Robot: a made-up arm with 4 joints.
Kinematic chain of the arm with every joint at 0, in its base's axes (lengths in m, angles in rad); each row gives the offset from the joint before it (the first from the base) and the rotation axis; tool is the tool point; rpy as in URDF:
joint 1: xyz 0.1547 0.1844 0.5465 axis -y
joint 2: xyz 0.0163 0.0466 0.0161 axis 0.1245 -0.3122 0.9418
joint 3: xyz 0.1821 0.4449 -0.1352 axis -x
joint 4: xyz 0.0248 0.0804 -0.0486 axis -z
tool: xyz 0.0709 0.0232 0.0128 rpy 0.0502 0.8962 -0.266
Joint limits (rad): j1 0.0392..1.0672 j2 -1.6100..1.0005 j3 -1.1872..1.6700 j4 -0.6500..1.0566
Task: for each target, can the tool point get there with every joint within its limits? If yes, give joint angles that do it. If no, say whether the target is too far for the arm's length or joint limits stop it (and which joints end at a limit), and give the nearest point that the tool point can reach.
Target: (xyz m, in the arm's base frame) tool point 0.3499 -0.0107 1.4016
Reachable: no: too far | nearest point 0.6186 0.1933 0.9179 | short by 0.590 m
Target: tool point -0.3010 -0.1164 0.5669
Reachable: no: joint limits stop it (at a limit: joint 1, joint 2, joint 3) | nearest point 0.4507 0.0176 0.1631 | short by 0.864 m
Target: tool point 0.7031 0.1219 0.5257
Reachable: yes | joints 0.8088 -1.3398 1.4335 0.0172
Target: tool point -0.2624 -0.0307 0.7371
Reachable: no: joint limits stop it (at a limit: joint 1, joint 2, joint 3, joint 4) | nearest point -0.1219 0.7389 0.5983 | short by 0.795 m
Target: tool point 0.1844 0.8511 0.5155
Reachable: yes | joints 0.8295 0.5626 -0.4843 0.1703
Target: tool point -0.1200 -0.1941 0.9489
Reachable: no: joint limits stop it (at a limit: joint 1, joint 2, joint 3, joint 4) | nearest point 0.6278 0.0224 0.8356 | short by 0.787 m
